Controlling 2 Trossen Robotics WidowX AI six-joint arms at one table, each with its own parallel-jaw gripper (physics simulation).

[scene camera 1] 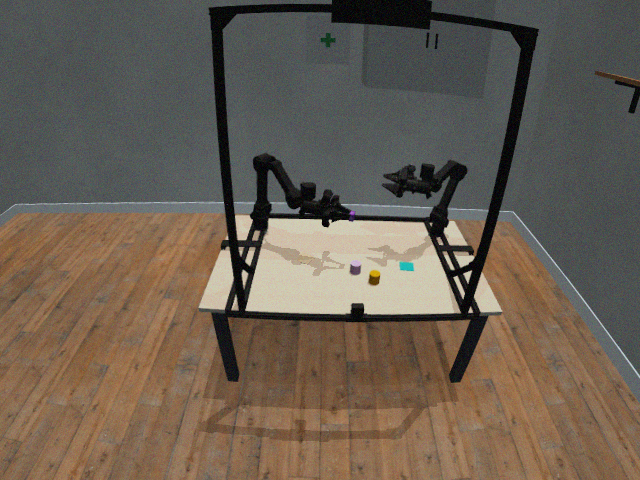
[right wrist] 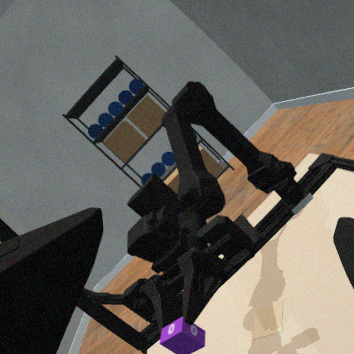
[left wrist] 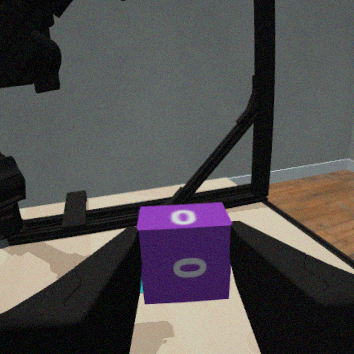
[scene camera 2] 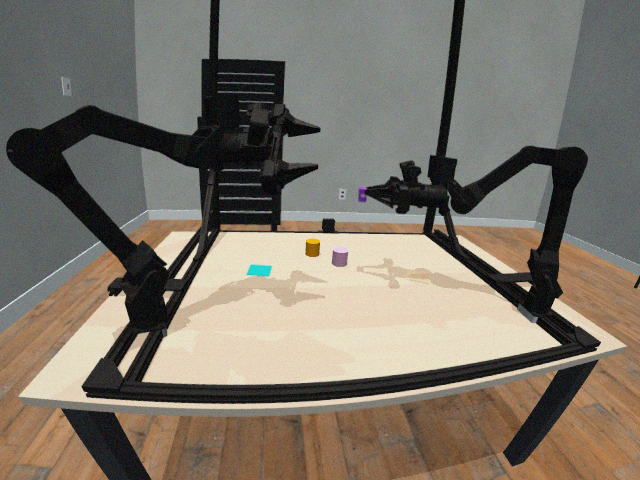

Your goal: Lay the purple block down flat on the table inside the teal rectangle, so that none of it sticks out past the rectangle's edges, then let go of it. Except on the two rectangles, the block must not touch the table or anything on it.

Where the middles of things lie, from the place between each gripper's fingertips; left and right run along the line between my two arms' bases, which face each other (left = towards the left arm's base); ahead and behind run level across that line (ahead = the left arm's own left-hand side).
Labels:
Right now the purple block (left wrist: 184,248) is 1 cm below my left hand. From my left hand the other things lie so: pale rectangle (right wrist: 267,320) 1 cm ahead, 19 cm to the left, 24 cm below.
Right now my right hand is 130 mm to the right of the purple block, 130 mm past it and 120 mm above it. The rest, counted from my right hand: pale rectangle: 340 mm below, 330 mm to the left, 110 mm behind.

